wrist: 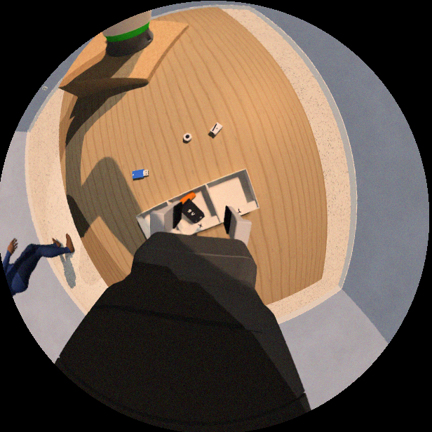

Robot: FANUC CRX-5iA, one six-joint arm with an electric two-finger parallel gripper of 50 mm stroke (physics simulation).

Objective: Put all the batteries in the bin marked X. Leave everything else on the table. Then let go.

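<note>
A black 9V battery (193,212) lies in the middle compartment (203,199) of the pale tray, the one whose front wall bears the X. An orange battery (188,197) lies beside it, near the back wall, partly covered by the 9V battery. My gripper (202,212) is open and empty, with one fingertip on each side of the view of that compartment. The left finger hides part of the compartment and of the left one. Whether the 9V battery lies flat or leans on the orange one, I cannot tell.
The tray's right compartment (229,192) carries another mark. A blue USB stick (138,174) lies behind the tray to the left. A white ring-like nut (187,138) and a small sharpener (215,129) lie farther back. A wooden board (167,45) carries the robot's base.
</note>
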